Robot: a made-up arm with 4 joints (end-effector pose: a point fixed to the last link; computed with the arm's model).
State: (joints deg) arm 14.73 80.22 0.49 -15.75
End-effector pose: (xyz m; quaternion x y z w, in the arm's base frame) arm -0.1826 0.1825 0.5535 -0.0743 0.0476 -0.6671 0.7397
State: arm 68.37 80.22 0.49 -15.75
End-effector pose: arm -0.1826 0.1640 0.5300 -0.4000 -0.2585 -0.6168 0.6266
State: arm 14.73 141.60 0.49 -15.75
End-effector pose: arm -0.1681 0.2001 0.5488 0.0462 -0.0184 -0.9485 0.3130
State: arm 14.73 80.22 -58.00 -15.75
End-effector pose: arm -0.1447 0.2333 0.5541 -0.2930 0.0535 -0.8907 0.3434
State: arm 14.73 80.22 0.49 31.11
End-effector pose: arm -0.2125 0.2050 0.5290 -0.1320 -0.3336 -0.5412 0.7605
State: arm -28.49 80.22 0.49 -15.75
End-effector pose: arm -0.1826 0.1782 0.5775 0.2034 0.2899 -0.6027 0.7151
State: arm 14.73 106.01 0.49 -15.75
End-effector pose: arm -0.1790 0.1917 0.5510 -0.0243 0.0204 -0.8142 0.5798
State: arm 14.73 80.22 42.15 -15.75
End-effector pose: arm -0.1758 0.1407 0.5351 0.0966 0.0357 -0.3989 0.9112
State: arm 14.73 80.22 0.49 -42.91
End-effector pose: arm -0.1661 0.1619 0.5529 -0.0345 0.2690 -0.6904 0.6707
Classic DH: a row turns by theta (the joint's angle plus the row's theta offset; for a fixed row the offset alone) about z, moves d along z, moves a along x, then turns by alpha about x. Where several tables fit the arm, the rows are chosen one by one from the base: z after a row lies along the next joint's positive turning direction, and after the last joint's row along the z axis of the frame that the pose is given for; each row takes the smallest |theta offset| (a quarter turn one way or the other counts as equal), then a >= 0, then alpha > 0; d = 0 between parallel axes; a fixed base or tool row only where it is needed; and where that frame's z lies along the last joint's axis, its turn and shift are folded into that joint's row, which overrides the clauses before.
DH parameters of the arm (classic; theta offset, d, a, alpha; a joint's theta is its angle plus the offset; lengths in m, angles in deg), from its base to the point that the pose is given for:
base (fixed): 90 0.56 0.15 -90
joint 1: 0 0.16 0.03 -90
joint 2: -28.11 0.0451 0.0324 -138.74
joint 3: 85.6 -0.0273 0.0017 -79.15
joint 4: 42.06 0.0495 0.0159 78.98
tool (fixed): 147.95 0.055 0 0

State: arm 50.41 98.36 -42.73 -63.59
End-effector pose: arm -0.1625 0.1727 0.5421 0.0054 0.0558 -0.9836 0.1715
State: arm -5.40 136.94 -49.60 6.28
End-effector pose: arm -0.1028 0.2135 0.5761 -0.2479 0.1966 -0.9456 0.0758
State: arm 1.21 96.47 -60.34 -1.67
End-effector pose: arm -0.1256 0.2395 0.5692 -0.3059 0.1140 -0.9014 0.2846
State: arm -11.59 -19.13 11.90 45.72
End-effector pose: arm -0.1712 0.1228 0.5179 0.4139 -0.2553 0.2445 0.8389
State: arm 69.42 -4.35 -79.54 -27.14
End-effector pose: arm -0.2073 0.1865 0.5004 -0.7119 -0.3371 -0.4612 0.4085
